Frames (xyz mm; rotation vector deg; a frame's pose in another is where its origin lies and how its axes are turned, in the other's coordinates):
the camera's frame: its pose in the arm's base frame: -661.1 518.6 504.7 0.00 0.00 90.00
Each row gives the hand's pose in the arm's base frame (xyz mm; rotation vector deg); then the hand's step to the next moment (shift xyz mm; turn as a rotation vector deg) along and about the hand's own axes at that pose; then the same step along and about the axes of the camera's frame.
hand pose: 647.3 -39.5 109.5 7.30 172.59 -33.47
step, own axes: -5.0 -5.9 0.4 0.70 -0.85 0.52
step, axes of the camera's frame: -5.9 -4.4 2.2 -0.93 0.75 -0.23
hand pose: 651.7 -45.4 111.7 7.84 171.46 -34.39
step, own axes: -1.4 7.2 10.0 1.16 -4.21 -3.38
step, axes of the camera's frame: 2.6 -2.8 -11.8 -2.48 1.82 4.59
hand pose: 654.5 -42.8 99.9 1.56 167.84 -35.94
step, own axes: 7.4 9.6 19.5 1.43 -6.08 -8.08
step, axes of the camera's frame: 0.7 4.2 -22.6 -2.27 2.82 9.55
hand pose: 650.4 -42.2 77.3 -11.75 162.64 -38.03
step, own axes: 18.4 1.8 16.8 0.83 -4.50 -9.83
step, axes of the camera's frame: -8.9 13.9 -18.8 -0.01 2.80 10.47
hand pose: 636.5 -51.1 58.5 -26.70 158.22 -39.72
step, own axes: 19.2 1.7 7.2 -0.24 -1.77 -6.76
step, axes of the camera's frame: -8.6 15.7 -10.2 1.39 1.51 6.68
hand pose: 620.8 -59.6 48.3 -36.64 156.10 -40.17
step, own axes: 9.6 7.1 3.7 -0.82 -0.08 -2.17
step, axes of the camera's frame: -0.4 9.6 -8.0 1.18 0.01 2.00
